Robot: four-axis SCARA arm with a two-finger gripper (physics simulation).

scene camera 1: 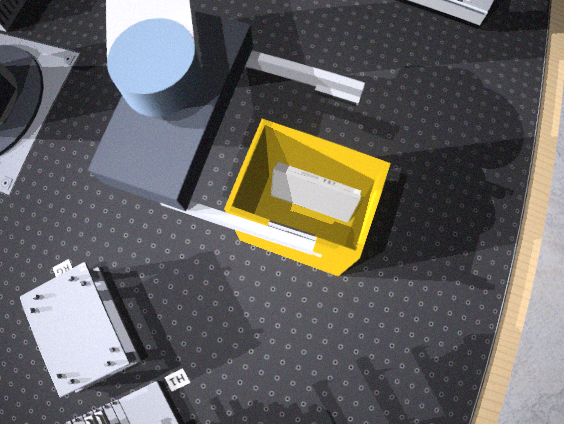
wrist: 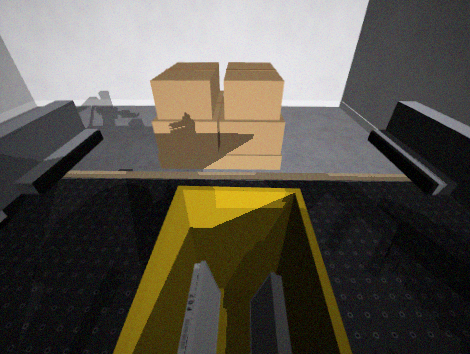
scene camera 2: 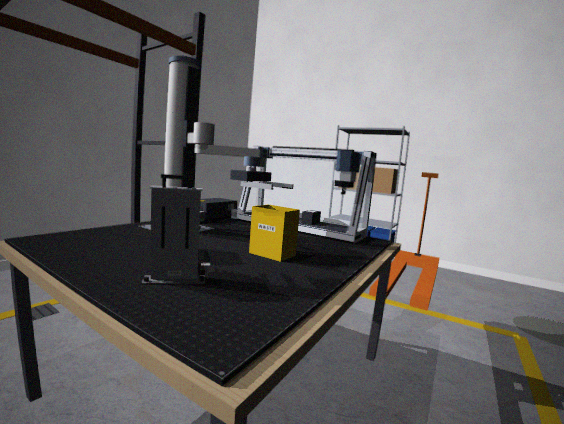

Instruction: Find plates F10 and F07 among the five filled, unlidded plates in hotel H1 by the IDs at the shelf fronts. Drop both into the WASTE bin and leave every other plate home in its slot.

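Frame: origin at the arm's base, x ahead, y left, z up, level; centimetres.
Seen in the pictures: gripper, fingertip midpoint: (scene camera 1: 339, 164) (wrist: 235, 119) (scene camera 2: 283, 186).
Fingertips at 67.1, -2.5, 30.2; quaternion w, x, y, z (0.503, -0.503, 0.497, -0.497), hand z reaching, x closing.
Note:
Pixels of each thing's middle, then the offset from my fingertips to it, as dx, dy, dz. "spot": a spot on its surface instead.
- yellow WASTE bin, body centre: (wrist: 235, 320) (scene camera 1: 305, 207) (scene camera 2: 274, 231) -2.4, -0.1, -19.0
- pale plate, body centre: (wrist: 201, 332) (scene camera 1: 314, 193) -2.0, +3.7, -24.2
- second plate, body centre: (wrist: 268, 347) -3.3, -3.7, -24.2
- Hotel H1, surface spot: (scene camera 1: 145, 402) spot: -15.7, -34.3, -28.2
- H1 sign, body centre: (scene camera 1: 177, 379) -12.4, -29.3, -29.0
- tall grey tower, surface spot: (scene camera 2: 175, 235) spot: -8.0, -46.7, -14.8
The yellow WASTE bin (scene camera 1: 376, 205) (scene camera 2: 265, 242) (wrist: 142, 290) stands on the table. One pale plate (scene camera 1: 315, 195) (wrist: 204, 310) leans steeply on edge inside it, with small marks on its upper edge that I cannot read surely. A second plate (wrist: 270, 315) stands on edge beside it, and a finger largely hides it in scene camera 1. My gripper (scene camera 1: 339, 171) (scene camera 2: 279, 185) (wrist: 235, 119) is open and empty above the bin, its fingers spread wide. Hotel H1 (scene camera 1: 145, 402) shows partly at the bottom of scene camera 1; its shelf-front IDs do not show.
The RG stand (scene camera 1: 75, 330) is beside the H1 sign (scene camera 1: 177, 380). A tall grey tower (scene camera 2: 175, 235) stands at the front in scene camera 2. A gantry machine (scene camera 2: 369, 195) stands behind the bin. Cardboard boxes (wrist: 185, 100) lie beyond the table edge (wrist: 300, 176).

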